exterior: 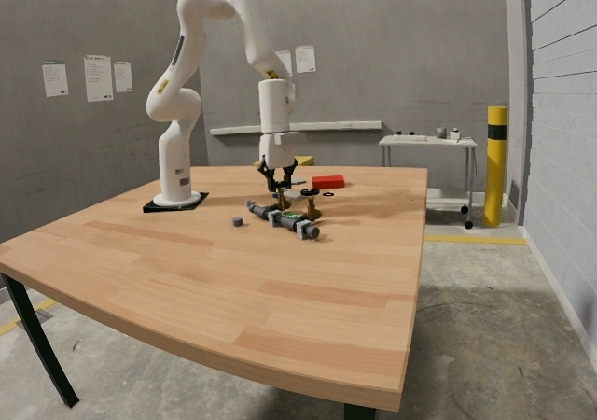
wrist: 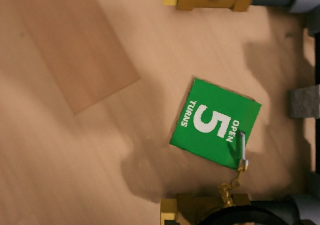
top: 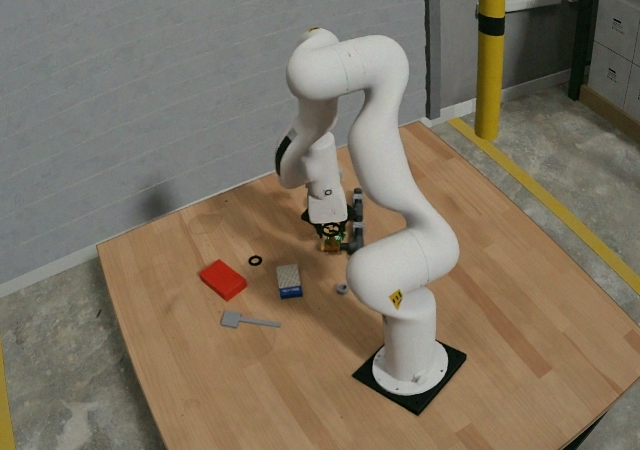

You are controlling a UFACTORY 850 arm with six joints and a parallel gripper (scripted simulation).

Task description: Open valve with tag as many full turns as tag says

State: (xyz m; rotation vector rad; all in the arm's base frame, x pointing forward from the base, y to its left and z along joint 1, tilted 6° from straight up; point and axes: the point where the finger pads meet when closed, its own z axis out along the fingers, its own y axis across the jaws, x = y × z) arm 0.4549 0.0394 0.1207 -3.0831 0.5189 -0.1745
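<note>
Right now the green tag is 90 mm below my hand, 50 mm ahead of it and 30 mm to the right of it. Round my hand: red block: 330 mm to the left, 80 mm below; then grey paddle-shaped tool: 300 mm to the left, 160 mm behind, 90 mm below; then blue-and-grey box: 150 mm to the left, 80 mm below, 70 mm behind.
</note>
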